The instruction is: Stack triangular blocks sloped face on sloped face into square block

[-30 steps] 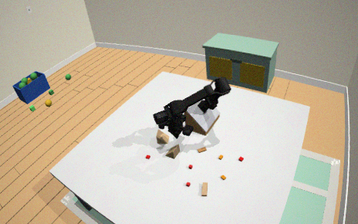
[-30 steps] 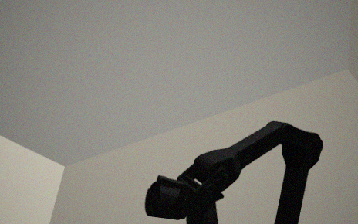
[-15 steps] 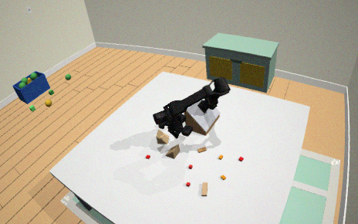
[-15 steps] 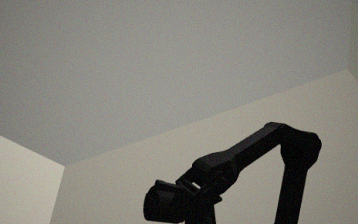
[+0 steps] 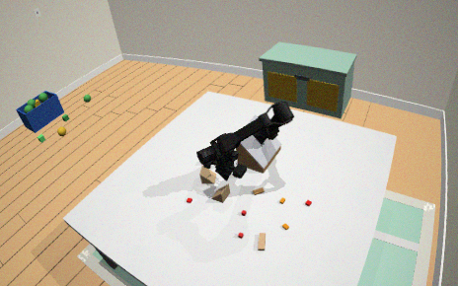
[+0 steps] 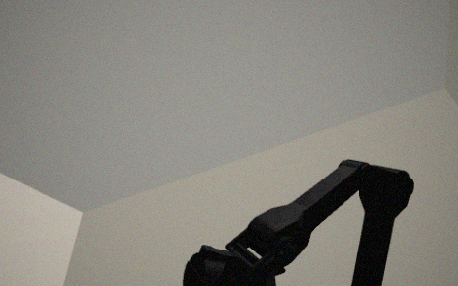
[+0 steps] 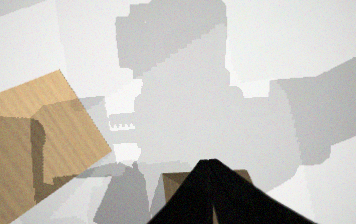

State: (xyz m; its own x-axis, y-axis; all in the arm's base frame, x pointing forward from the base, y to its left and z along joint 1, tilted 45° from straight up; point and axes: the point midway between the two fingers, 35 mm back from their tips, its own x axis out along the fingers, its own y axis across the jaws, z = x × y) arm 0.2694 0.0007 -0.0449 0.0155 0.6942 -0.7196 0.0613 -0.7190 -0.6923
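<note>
Now: the wooden triangular block 60 mm ahead of my gripper tip, 30 mm below it and 20 mm to the left of it.
</note>
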